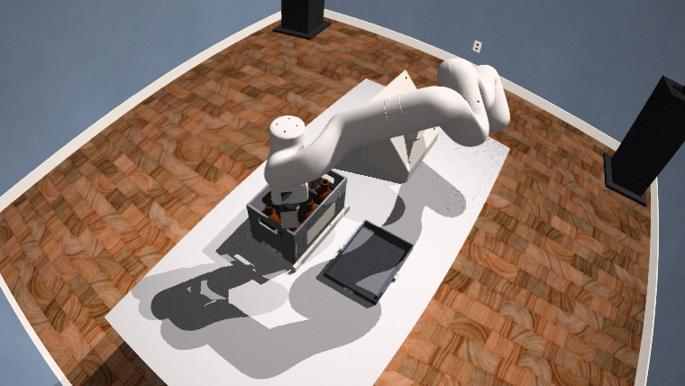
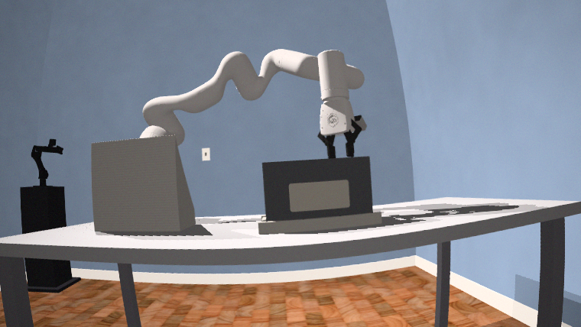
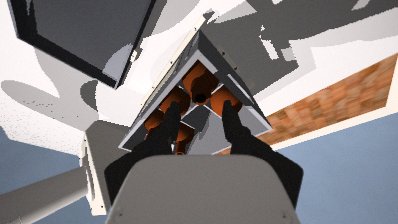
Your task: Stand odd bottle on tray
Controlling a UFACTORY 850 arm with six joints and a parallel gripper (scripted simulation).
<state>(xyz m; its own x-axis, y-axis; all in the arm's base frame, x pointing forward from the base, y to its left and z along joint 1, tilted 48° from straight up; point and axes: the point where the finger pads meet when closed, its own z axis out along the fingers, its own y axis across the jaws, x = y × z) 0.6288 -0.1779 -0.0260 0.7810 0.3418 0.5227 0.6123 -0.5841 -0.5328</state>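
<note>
Right now the bottle is 120 mm below my hand. From my hand the other things lie so: dark grey crate (120 mm below, 90 mm behind, 30 mm to the right); then dark tray (240 mm to the left, 190 mm below, 70 mm behind).
</note>
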